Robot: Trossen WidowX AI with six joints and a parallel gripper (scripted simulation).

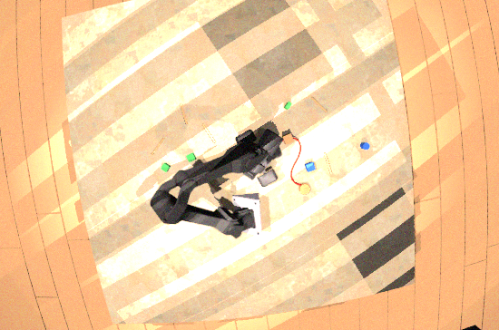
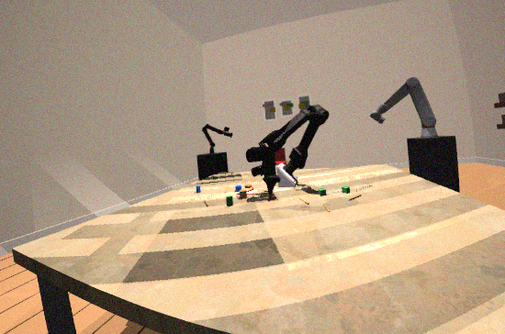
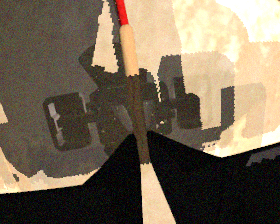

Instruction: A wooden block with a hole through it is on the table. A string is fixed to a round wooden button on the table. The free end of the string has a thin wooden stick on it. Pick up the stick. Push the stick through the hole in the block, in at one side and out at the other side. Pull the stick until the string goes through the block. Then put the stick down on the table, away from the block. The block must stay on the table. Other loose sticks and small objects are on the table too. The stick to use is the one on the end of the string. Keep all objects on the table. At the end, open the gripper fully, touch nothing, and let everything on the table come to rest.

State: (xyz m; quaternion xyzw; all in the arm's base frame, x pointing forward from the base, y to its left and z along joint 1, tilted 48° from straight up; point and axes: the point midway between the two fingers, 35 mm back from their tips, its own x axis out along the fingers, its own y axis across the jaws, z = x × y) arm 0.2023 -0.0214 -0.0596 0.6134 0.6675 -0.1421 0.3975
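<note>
Right now my gripper tip is 10 mm short of the thin wooden stick, 40 mm to the left of it and 10 mm below it. The rest, counted from my gripper tip: blue cube: 70 mm behind, 180 mm to the right, 10 mm above; round wooden button: 140 mm behind, 150 mm to the right, 10 mm above; wooden block: 40 mm ahead, 110 mm to the right, 20 mm above.
</note>
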